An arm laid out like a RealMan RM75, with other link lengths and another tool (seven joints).
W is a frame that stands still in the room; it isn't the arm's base.
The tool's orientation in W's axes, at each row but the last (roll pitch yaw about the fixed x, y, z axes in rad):
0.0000 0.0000 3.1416
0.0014 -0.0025 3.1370
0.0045 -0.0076 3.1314
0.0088 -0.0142 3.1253
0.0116 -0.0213 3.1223
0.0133 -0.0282 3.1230
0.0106 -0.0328 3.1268
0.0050 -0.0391 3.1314
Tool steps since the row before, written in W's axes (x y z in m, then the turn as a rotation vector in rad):
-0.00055 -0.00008 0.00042 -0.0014 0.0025 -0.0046
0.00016 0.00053 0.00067 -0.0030 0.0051 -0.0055
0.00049 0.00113 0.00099 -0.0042 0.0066 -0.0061
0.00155 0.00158 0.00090 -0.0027 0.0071 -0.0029
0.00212 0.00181 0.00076 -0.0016 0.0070 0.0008
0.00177 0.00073 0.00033 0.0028 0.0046 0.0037
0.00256 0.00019 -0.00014 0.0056 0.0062 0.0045
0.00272 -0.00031 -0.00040 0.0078 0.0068 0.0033
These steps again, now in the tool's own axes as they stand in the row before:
0.00055 0.00008 0.00042 0.0014 -0.0025 -0.0046
-0.00016 -0.00053 0.00067 0.0030 -0.0051 -0.0055
-0.00047 -0.00113 0.00100 0.0042 -0.0066 -0.0061
-0.00151 -0.00160 0.00094 0.0028 -0.0071 -0.0029
-0.00207 -0.00184 0.00083 0.0018 -0.0070 0.0008
-0.00175 -0.00076 0.00039 -0.0026 -0.0046 0.0038
-0.00256 -0.00023 -0.00005 -0.0054 -0.0062 0.0047
-0.00274 0.00028 -0.00029 -0.0076 -0.0069 0.0036

